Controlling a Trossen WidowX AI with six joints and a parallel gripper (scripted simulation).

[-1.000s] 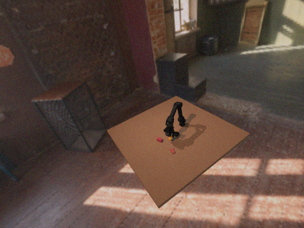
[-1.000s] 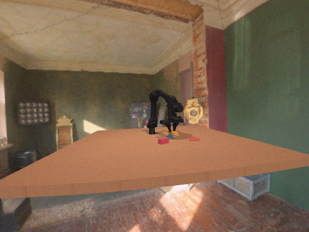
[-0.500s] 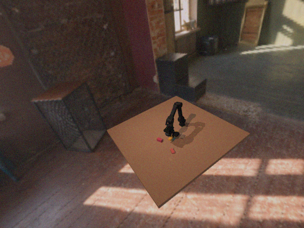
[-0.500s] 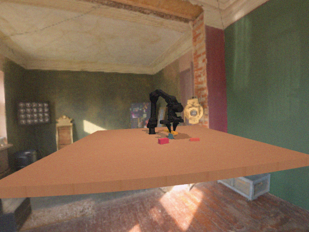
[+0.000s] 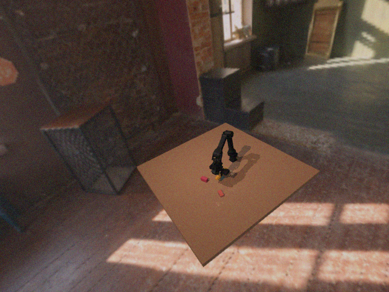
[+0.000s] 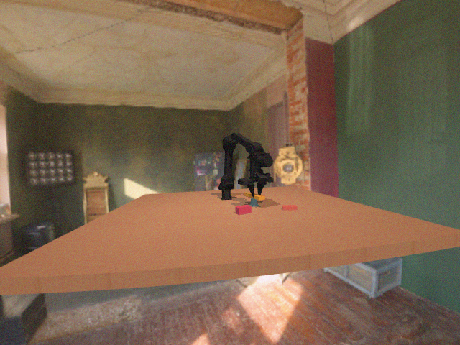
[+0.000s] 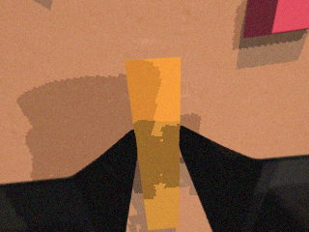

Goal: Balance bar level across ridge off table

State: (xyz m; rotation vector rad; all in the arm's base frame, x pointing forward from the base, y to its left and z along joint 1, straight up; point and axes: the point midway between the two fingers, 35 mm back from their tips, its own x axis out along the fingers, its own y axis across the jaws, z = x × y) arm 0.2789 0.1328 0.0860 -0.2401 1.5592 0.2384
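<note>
Now: the bar 30 mm behind my gripper tip and 10 mm to the right of it. Round my gripper tip: pink-red block: 120 mm ahead, 90 mm to the right, 40 mm below.
</note>
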